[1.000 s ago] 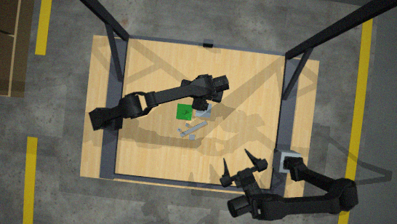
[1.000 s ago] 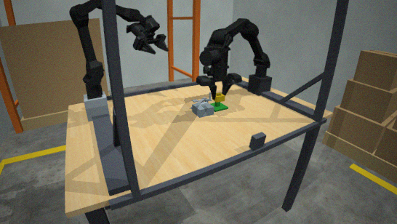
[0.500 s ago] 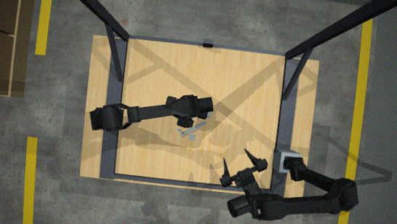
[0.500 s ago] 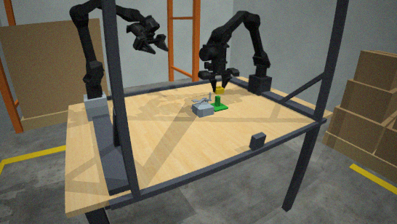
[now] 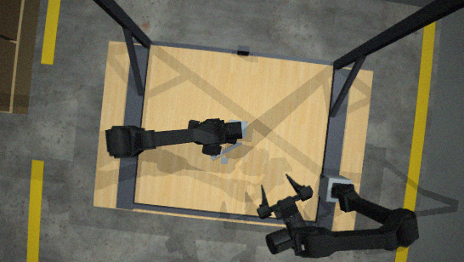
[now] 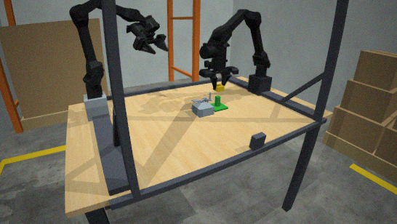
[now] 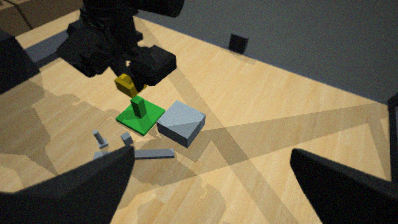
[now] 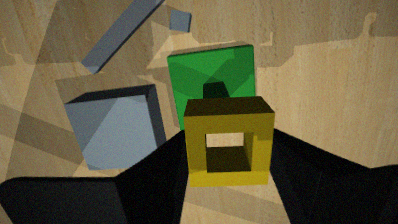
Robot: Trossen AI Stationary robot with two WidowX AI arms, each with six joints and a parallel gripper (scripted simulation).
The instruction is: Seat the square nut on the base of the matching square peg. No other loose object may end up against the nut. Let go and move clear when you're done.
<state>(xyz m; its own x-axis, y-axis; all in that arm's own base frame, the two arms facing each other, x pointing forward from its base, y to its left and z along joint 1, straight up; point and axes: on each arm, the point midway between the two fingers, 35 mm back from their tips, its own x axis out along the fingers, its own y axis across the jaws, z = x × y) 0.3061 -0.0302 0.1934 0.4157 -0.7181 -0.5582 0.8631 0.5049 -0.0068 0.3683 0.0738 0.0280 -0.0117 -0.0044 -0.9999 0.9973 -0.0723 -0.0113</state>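
Right now my right hand is 110 mm above the grey block, 90 mm to the right of it and 30 mm past it. Also, from my right hand: long grey bar (130 mm below, 80 mm ahead, 70 mm to the left).
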